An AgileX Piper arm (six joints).
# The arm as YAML. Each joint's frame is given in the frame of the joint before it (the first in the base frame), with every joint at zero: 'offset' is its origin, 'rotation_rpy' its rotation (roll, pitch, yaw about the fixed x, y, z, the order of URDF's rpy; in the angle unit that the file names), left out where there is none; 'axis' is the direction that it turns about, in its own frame. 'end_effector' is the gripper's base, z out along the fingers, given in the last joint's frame.
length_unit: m
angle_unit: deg
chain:
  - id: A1
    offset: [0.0, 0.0, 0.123]
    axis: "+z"
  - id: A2
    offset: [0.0, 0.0, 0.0]
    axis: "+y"
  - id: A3
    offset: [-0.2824, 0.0, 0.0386]
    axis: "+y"
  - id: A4
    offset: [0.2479, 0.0, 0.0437]
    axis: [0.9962, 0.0, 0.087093]
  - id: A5
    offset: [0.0, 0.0, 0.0]
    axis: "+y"
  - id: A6
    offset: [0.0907, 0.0, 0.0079]
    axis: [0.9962, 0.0, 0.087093]
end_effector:
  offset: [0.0, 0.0, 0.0]
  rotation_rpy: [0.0, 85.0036, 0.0]
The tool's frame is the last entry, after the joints.
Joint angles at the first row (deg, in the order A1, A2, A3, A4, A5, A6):
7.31, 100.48, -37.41, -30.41, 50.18, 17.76
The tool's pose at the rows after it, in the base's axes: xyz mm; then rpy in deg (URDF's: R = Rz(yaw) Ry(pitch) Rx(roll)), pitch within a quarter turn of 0, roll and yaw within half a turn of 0:
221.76 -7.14 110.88 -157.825 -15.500 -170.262
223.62 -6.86 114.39 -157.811 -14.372 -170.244
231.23 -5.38 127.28 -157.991 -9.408 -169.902
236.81 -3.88 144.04 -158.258 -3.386 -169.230
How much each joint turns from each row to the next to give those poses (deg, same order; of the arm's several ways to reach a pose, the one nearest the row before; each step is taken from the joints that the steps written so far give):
0.00, 0.00, 0.12, 0.24, 0.29, 0.00
0.00, -0.72, -0.33, 0.00, -0.08, 0.00
0.00, -2.64, -1.22, -0.11, -1.20, 0.16
0.00, -3.66, -0.86, -0.13, -1.71, 0.00

